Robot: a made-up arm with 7 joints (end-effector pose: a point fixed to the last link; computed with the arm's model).
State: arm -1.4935 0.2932 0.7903 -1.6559 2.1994 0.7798 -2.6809
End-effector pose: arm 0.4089 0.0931 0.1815 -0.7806 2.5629 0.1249
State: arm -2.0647 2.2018 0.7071 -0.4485 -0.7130 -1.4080 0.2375
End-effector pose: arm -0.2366 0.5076 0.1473 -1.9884 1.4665 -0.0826
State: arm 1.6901 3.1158 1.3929 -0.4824 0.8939 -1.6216 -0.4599
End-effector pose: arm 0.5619 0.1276 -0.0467 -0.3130 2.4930 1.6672
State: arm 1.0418 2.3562 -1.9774 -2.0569 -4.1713 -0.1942 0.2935
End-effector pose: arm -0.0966 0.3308 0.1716 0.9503 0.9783 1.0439
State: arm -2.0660 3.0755 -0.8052 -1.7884 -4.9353 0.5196 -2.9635
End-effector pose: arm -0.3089 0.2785 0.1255 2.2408 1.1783 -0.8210
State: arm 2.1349 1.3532 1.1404 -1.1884 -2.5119 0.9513 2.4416
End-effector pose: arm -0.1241 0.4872 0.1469 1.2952 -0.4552 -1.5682
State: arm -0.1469 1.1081 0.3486 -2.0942 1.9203 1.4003 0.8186
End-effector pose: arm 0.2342 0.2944 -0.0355 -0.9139 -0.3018 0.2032
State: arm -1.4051 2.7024 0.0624 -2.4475 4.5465 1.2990 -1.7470
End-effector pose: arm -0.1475 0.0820 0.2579 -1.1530 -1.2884 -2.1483
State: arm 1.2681 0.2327 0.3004 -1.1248 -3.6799 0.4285 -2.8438
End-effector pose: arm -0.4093 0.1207 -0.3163 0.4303 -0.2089 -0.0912
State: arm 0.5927 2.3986 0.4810 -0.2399 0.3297 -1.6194 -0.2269
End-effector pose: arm 0.2129 0.3970 0.3687 1.5881 -1.2069 -2.3067
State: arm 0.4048 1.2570 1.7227 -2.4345 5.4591 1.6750 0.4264
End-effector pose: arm -0.0280 0.2882 0.1127 -2.1059 1.5624 -1.6102
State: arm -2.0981 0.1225 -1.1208 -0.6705 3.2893 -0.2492 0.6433
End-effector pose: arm 0.4058 -0.3432 0.2051 -1.9671 -0.1244 0.8673
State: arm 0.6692 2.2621 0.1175 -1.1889 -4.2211 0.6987 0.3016
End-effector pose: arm 0.2831 0.4103 0.1606 0.3498 -0.5815 0.5436
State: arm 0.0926 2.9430 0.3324 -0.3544 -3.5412 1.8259 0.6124
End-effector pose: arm 0.1304 0.0883 0.5594 -0.2915 -0.8633 0.6719
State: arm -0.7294 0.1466 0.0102 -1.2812 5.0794 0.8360 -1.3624
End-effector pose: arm 0.4686 -0.0211 -0.2061 1.9373 0.0142 -1.3601
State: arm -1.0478 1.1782 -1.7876 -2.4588 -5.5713 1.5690 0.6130
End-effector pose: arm 0.2382 0.1159 -0.1530 0.4611 0.0663 -1.1058
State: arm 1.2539 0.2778 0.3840 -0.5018 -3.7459 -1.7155 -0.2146
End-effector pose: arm -0.5052 0.0988 -0.2616 -2.8920 0.1612 -0.8782
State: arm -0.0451 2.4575 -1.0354 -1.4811 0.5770 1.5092 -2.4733
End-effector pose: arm 0.1190 0.4232 0.2036 -0.5756 2.3573 -1.3899
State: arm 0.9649 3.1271 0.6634 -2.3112 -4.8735 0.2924 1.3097
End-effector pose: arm 0.3326 -0.0337 0.0243 -0.0886 -0.0545 -0.5449
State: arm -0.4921 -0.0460 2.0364 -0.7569 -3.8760 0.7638 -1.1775
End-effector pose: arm 0.1983 0.1079 -0.5171 0.6458 1.9015 -2.3262
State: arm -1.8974 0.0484 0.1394 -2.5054 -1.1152 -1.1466 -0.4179
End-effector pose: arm 0.1640 -0.1266 0.2125 -0.9095 0.7194 -0.5575
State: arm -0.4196 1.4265 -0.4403 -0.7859 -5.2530 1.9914 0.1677
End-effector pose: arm 0.2657 0.4914 -0.0639 0.3903 0.6249 0.7982
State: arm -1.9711 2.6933 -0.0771 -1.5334 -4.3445 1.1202 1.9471
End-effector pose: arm -0.3460 0.2508 0.2109 -1.8597 -1.8873 0.7980
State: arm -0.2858 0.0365 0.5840 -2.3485 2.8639 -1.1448 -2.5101
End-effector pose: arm 0.2394 0.0998 -0.2004 0.0975 -1.5358 1.0621
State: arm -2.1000 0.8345 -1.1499 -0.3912 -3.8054 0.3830 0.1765
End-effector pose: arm 0.4526 0.0722 0.3563 -1.2871 -1.5446 0.2961
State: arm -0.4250 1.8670 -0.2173 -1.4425 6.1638 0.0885 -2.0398
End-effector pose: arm 0.2397 0.3914 0.1722 -1.9440 -1.0311 1.5794
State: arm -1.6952 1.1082 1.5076 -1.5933 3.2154 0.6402 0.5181
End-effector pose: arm 0.1224 0.4122 0.1826 1.8069 0.3736 1.8119
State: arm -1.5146 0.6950 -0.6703 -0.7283 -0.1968 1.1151 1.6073
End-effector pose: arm 0.5509 0.0562 0.1180 0.2273 -1.6603 0.9585
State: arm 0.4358 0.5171 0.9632 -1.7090 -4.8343 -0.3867 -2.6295
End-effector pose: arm -0.0181 0.3680 -0.2550 2.1109 -0.2555 -0.3307
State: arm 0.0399 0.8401 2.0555 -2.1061 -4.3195 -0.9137 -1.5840
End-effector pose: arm -0.1115 0.3553 -0.0487 -1.4240 1.4531 -1.2190
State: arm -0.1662 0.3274 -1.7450 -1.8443 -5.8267 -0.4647 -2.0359
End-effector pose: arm 0.0163 -0.1096 -0.4098 -0.0456 2.5199 1.7495
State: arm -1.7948 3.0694 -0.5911 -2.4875 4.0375 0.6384 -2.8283
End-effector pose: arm -0.2058 0.1418 0.1665 1.2509 -2.1142 -1.7588
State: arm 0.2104 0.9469 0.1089 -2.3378 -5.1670 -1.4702 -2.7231
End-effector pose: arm 0.1533 0.2376 -0.1700 2.7042 -1.3796 0.3305
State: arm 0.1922 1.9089 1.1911 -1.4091 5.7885 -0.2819 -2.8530
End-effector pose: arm 0.1256 0.3467 0.3303 -1.3878 -1.8769 0.1610
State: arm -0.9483 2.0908 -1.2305 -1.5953 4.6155 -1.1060 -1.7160
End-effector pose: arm 0.1731 0.4154 0.1242 0.3144 -0.5410 1.4236
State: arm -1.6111 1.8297 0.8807 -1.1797 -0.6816 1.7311 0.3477
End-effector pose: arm -0.1283 0.4164 0.2926 0.2722 -1.3858 2.3520
